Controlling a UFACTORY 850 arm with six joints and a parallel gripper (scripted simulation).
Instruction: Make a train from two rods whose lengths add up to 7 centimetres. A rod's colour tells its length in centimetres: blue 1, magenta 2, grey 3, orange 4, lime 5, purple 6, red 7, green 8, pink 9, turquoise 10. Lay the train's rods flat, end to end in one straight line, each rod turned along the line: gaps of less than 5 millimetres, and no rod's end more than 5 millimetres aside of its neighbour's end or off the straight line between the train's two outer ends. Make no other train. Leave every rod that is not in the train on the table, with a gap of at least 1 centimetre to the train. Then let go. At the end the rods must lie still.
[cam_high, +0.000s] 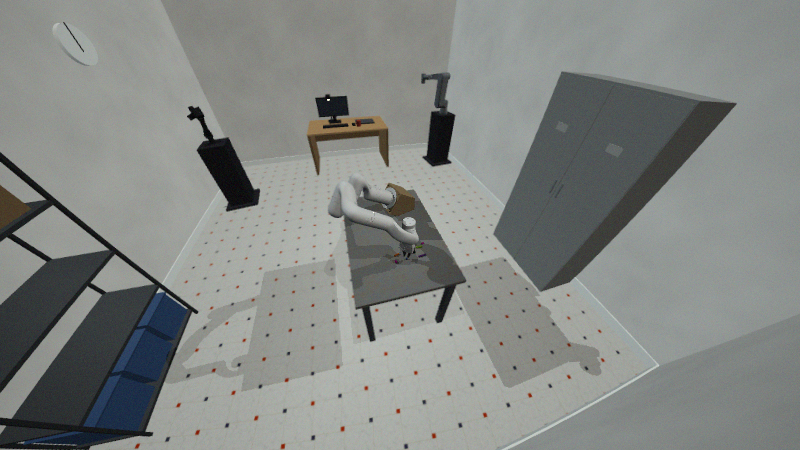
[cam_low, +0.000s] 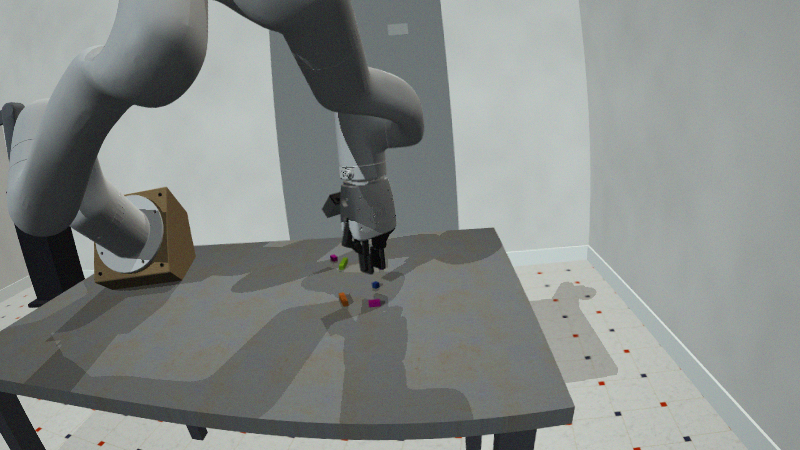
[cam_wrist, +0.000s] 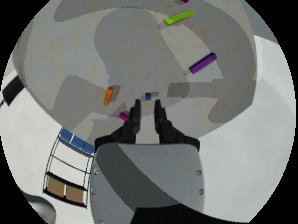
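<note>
Right now the blue rod is 50 mm below my hand. The rest, counted from my hand: lime rod (140 mm to the left, 70 mm behind, 50 mm below); orange rod (60 mm behind, 50 mm to the right, 50 mm below); purple rod (120 mm to the left, 50 mm below, 20 mm ahead).
</note>
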